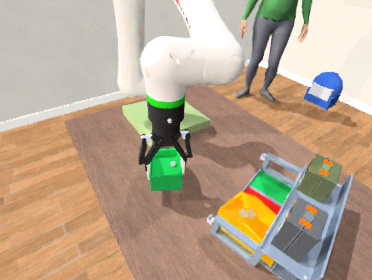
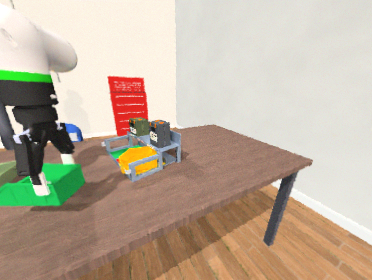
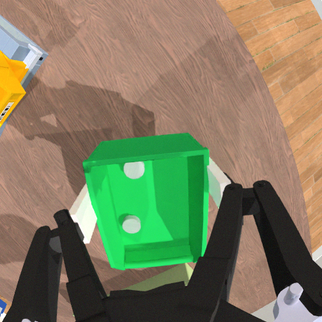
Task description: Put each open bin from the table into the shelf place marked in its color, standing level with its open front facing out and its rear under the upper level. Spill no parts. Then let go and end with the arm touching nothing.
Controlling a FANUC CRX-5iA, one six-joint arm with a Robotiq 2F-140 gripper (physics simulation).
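Places are measured from the arm's base along level axes (x ahead, y left, z up), in centimetres.
Where they show: gripper, between the fingertips: [image 1: 165, 173] [image 2: 59, 181].
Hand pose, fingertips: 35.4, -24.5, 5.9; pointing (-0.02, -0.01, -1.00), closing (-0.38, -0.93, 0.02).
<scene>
After its pixels a point has its place, as x, y, z.
The green bin [image 1: 166, 179] {38.3, -26.0, 7.0} [image 2: 67, 182] {37.8, -27.0, 6.2} [image 3: 172, 200] is held a little above the table, roughly level, with its shadow below. Two round pale parts [image 3: 132, 224] lie in it. My gripper [image 1: 166, 169] {35.4, -24.5, 5.9} [image 2: 54, 173] [image 3: 148, 180] is shut on this bin, with a white pad against each side wall. The yellow bin [image 1: 250, 225] [image 2: 138, 161] [image 3: 9, 90] sits in the grey shelf [image 1: 232, 246] {63.4, -19.3, -3.1} [image 2: 145, 174] {61.9, -19.8, -3.4} with pale parts in it; I cannot tell if it is fully level. Beside it show a red marked place [image 1: 264, 199] {58.4, 2.7, -4.0} and a green marked place [image 1: 272, 186] {56.5, 10.1, -4.0} [image 2: 119, 152] {54.1, 10.9, -4.0}, both with no bin.
A dark grey case [image 1: 300, 232] {73.8, -14.1, 16.5} [image 2: 160, 134] {71.7, -14.5, 12.6} and an olive case [image 1: 320, 180] {68.6, 7.7, 13.6} [image 2: 138, 127] {65.9, 6.9, 11.3} stand on the shelf's upper level. A light green slab [image 1: 195, 119] {9.3, 9.5, -0.3} lies behind the gripper. A person [image 1: 270, 40] and a blue-and-white object [image 1: 327, 87] are beyond the table [image 1: 100, 165] {9.1, -39.4, -4.7} [image 2: 225, 160] {105.5, -25.6, -4.6}.
</scene>
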